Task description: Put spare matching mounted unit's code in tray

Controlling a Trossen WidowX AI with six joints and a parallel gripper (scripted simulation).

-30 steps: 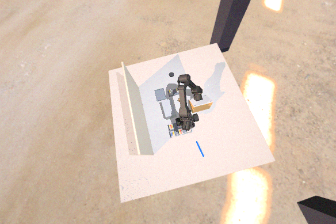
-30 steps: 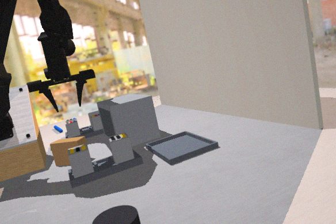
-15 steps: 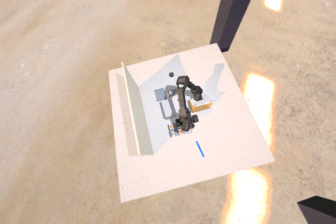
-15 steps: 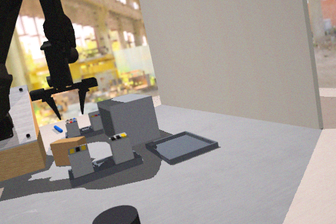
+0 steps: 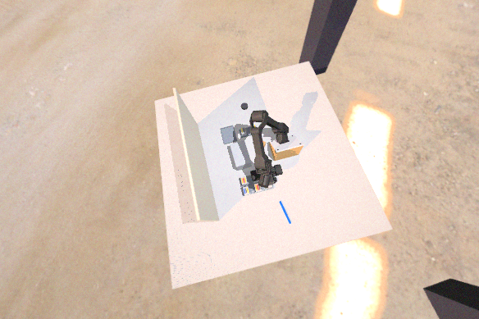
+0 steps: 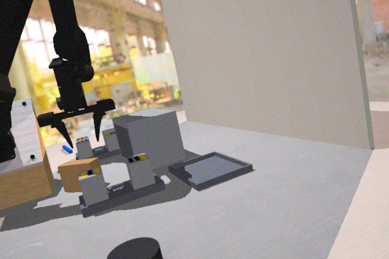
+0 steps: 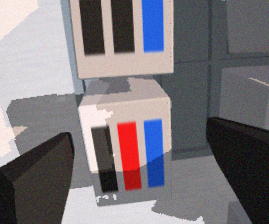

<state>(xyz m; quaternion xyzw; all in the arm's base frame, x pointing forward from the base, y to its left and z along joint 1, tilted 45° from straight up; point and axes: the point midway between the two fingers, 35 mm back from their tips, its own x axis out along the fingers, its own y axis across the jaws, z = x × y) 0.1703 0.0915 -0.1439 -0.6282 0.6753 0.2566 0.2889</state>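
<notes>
Now: gripper tip 1 cm past the grey spare block. Round my gripper tip: brown block: 4 cm behind, 23 cm to the right, 2 cm below; blue pen: 4 cm behind, 24 cm to the left, 3 cm below; mounted unit: 11 cm ahead, 17 cm to the right, 1 cm above.
</notes>
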